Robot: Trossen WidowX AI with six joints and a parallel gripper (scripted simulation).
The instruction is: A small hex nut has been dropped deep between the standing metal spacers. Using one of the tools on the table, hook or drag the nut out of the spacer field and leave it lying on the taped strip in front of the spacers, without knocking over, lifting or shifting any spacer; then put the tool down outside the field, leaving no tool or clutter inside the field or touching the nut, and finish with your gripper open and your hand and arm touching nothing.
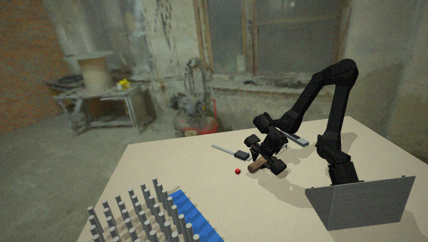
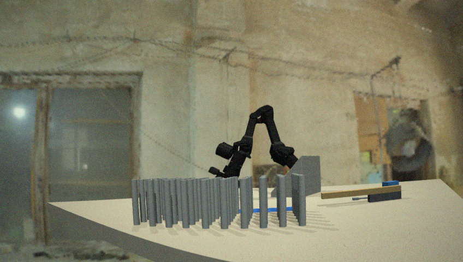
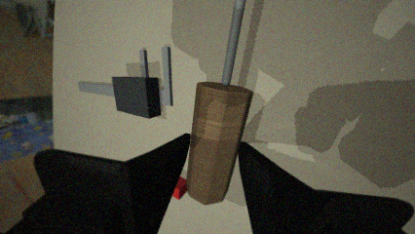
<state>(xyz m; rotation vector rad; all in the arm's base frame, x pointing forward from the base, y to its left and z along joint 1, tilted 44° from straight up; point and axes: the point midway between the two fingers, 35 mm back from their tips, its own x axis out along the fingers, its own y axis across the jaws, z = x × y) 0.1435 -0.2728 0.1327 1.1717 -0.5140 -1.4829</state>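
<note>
The small red cube lies 9 cm ahead of my gripper tip, 1 cm to the left of it and 1 cm below it. Also, from my gripper tip: grey flat block (26 cm behind, 16 cm to the right); then blue taped strip (29 cm ahead, 23 cm to the left, 2 cm below).
</note>
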